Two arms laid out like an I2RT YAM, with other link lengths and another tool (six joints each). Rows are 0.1 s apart.
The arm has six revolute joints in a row. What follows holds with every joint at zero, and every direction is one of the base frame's.
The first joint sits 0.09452 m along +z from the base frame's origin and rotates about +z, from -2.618 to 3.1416 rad.
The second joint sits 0.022 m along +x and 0.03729 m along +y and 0.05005 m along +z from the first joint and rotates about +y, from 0 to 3.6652 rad.
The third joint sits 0.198 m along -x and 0.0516 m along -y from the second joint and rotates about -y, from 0 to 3.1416 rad.
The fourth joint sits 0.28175 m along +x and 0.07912 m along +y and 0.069 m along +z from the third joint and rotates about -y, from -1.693 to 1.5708 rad.
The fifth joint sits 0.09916 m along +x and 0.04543 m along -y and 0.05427 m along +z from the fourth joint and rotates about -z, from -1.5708 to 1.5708 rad.
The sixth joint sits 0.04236 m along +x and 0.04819 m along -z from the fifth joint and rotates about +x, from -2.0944 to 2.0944 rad.
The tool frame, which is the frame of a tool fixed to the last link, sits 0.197 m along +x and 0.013 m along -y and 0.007 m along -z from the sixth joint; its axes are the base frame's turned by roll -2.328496, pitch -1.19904 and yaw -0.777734 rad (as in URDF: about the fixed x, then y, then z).
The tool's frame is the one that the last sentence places.
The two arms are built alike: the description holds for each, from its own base.
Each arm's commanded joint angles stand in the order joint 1, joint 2, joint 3, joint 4, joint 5, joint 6.
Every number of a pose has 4 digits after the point.
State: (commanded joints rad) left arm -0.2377 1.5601 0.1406 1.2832 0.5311 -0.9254; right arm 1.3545 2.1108 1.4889 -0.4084 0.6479 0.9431
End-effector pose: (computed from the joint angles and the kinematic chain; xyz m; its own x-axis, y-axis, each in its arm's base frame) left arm 0.3895 -0.2111 0.0460 0.6931 0.2215 0.6860 -0.4655 -0.5890 0.6606; right arm 0.2384 0.4947 -0.0457 0.8817 -0.0731 0.4661 0.0791 -0.9510 -0.2988
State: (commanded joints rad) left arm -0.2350 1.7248 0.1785 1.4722 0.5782 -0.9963; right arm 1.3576 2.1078 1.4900 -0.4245 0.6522 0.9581
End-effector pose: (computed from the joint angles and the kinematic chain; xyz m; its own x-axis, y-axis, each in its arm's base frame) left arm 0.3809 -0.2169 0.0517 0.6958 0.2422 0.6762 -0.4927 -0.5242 0.6947; right arm 0.2367 0.4920 -0.0456 0.8823 -0.0803 0.4637 0.0693 -0.9524 -0.2968
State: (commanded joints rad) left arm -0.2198 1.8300 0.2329 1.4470 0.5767 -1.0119; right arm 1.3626 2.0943 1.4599 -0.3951 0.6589 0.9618
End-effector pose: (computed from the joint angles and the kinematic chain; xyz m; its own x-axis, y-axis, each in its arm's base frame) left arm 0.3890 -0.2118 0.0219 0.7464 0.2510 0.6163 -0.4223 -0.5371 0.7302; right arm 0.2352 0.4915 -0.0461 0.8788 -0.0876 0.4690 0.0707 -0.9483 -0.3095
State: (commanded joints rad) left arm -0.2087 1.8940 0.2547 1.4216 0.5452 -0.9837; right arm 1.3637 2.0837 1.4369 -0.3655 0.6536 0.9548
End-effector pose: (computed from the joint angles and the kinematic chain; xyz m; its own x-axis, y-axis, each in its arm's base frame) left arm 0.3940 -0.2019 -0.0049 0.7642 0.2555 0.5923 -0.3683 -0.5810 0.7258; right arm 0.2340 0.4934 -0.0465 0.8791 -0.0861 0.4688 0.0791 -0.9435 -0.3217
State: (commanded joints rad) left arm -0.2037 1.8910 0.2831 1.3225 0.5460 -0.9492; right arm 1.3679 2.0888 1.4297 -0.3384 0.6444 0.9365
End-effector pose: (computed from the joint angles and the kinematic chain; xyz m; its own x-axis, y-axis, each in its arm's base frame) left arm 0.3988 -0.2011 -0.0231 0.7898 0.2310 0.5681 -0.3391 -0.6073 0.7185; right arm 0.2312 0.4984 -0.0491 0.8804 -0.0690 0.4693 0.0996 -0.9404 -0.3250
